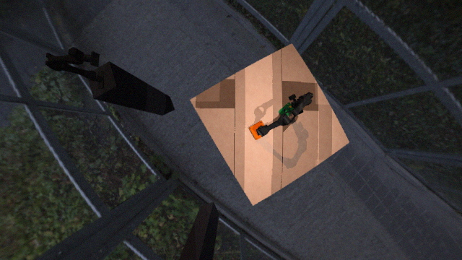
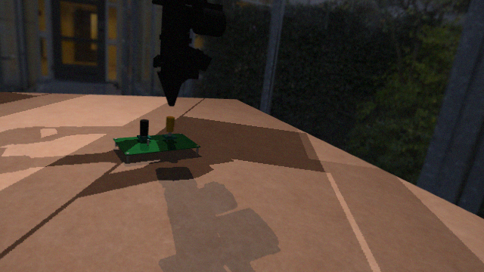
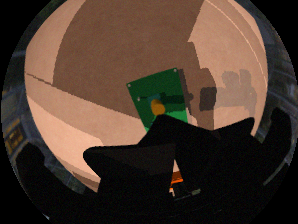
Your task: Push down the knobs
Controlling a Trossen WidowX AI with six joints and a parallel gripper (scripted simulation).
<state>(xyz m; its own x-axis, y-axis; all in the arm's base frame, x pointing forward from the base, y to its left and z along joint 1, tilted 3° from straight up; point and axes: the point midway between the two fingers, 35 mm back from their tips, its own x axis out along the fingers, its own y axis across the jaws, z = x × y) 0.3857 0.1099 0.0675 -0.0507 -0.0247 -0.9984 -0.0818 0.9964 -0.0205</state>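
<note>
Right now the yellow knob is 4 cm below my gripper tip. Also, from my gripper tip: potentiometer (6 cm below, 6 cm behind, 1 cm to the right).
</note>
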